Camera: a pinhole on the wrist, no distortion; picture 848 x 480 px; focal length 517.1 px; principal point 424.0 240.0 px. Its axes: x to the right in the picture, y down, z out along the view. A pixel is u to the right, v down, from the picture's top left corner.
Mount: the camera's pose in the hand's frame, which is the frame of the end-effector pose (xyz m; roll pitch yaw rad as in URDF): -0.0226 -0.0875 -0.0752 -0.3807 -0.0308 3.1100
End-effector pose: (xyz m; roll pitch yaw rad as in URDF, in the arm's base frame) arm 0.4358 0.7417 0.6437 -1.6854 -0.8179 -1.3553
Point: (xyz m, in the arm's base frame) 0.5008 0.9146 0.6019
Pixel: 821.1 74.7
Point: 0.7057 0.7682 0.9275
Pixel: 58.4 202.0
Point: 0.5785 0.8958 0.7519
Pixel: 391.7 241.1
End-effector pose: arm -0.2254 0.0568 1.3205 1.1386 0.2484 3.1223
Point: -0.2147 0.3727 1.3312
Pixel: 416.1 89.7
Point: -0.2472 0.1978 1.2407
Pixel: 241.6 141.3
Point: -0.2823 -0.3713 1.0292
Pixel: behind the camera
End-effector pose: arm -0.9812 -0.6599 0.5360 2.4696 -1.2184 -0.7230
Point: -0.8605 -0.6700 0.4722
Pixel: 449.4 209.9
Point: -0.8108 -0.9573 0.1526
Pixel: 677.3 154.3
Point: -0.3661 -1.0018 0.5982
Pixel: 149.7 414.1
